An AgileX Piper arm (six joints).
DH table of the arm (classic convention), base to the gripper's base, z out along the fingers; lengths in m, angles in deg. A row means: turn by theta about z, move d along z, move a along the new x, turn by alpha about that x. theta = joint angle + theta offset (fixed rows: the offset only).
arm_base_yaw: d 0.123, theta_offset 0, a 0, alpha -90
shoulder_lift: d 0, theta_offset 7.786, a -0.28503, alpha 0
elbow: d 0, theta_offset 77.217, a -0.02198, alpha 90
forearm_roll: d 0.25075, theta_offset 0, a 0, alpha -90
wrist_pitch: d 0, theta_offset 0, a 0, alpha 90
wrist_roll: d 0.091, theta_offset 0, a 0, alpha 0
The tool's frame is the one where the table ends.
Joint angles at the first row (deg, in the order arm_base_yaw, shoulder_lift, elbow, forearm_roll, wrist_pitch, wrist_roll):
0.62, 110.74, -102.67, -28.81, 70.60, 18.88
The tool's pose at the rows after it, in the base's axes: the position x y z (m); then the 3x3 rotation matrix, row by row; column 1 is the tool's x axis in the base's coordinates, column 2 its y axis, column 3 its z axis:
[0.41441, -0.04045, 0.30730], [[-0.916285, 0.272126, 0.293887], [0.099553, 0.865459, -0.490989], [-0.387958, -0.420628, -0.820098]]
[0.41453, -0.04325, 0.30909], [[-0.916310, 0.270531, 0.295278], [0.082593, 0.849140, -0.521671], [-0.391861, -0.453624, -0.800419]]
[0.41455, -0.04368, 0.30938], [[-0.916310, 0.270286, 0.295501], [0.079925, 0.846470, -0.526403], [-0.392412, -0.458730, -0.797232]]
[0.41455, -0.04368, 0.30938], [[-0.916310, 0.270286, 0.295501], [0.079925, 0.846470, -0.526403], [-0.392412, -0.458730, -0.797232]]
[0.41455, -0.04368, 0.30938], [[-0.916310, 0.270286, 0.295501], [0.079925, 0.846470, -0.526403], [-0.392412, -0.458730, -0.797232]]
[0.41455, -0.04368, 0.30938], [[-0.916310, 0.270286, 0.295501], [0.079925, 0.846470, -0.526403], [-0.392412, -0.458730, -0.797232]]
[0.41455, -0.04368, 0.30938], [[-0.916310, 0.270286, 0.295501], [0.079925, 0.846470, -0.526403], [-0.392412, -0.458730, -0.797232]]
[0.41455, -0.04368, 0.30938], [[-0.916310, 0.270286, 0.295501], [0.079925, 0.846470, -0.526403], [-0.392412, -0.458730, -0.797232]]
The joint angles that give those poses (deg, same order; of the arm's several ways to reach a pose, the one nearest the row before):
0.63, 110.74, -102.67, -31.59, 70.61, 18.78
0.62, 110.74, -102.67, -33.81, 70.60, 18.78
0.62, 110.74, -102.67, -34.16, 70.60, 18.78
0.62, 110.74, -102.67, -34.16, 70.60, 18.78
0.62, 110.74, -102.67, -34.16, 70.60, 18.78
0.62, 110.74, -102.67, -34.16, 70.60, 18.78
0.62, 110.74, -102.67, -34.16, 70.60, 18.78
0.62, 110.74, -102.67, -34.16, 70.60, 18.78

